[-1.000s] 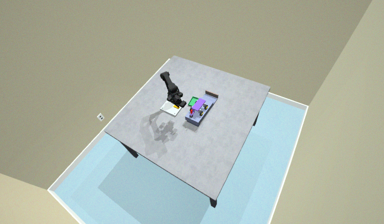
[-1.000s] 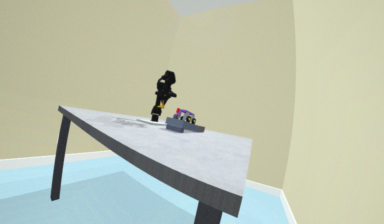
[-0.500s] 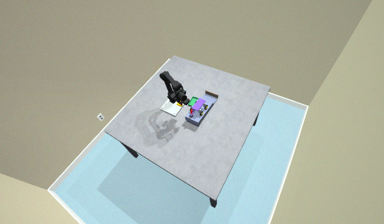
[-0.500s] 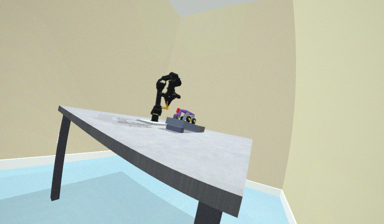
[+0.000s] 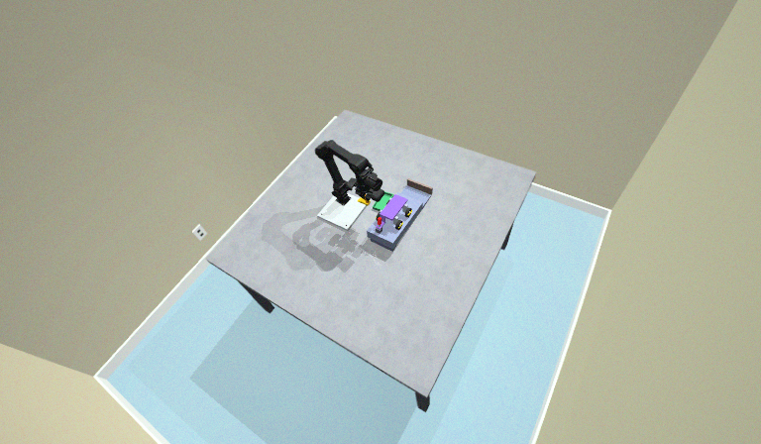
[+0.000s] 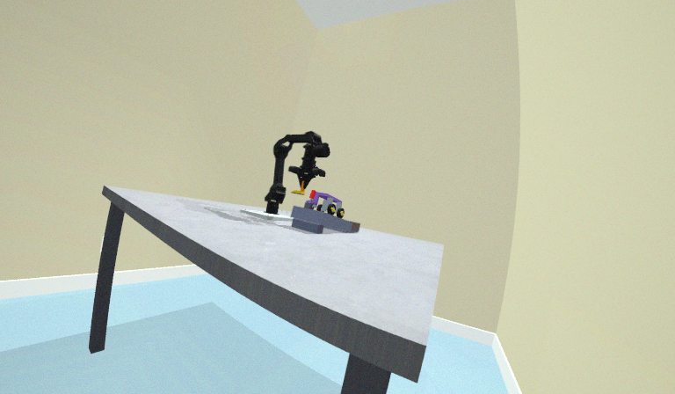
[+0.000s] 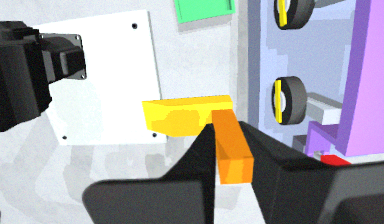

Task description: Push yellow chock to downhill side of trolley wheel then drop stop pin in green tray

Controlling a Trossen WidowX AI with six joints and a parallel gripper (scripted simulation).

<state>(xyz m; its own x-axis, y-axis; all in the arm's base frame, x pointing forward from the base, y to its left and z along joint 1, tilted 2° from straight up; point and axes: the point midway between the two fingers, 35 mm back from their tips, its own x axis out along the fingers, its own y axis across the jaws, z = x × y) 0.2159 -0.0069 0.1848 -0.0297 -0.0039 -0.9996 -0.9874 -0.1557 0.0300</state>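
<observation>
The stop pin lies 12 cm ahead of my gripper tip, 5 cm to the right of it and 4 cm below it. Round my gripper tip: purple trolley: 12 cm ahead, 5 cm to the left, 6 cm below; then yellow chock: 2 cm behind, 1 cm below; then pale blue ramp: 12 cm ahead, 6 cm to the left, 12 cm below.
</observation>
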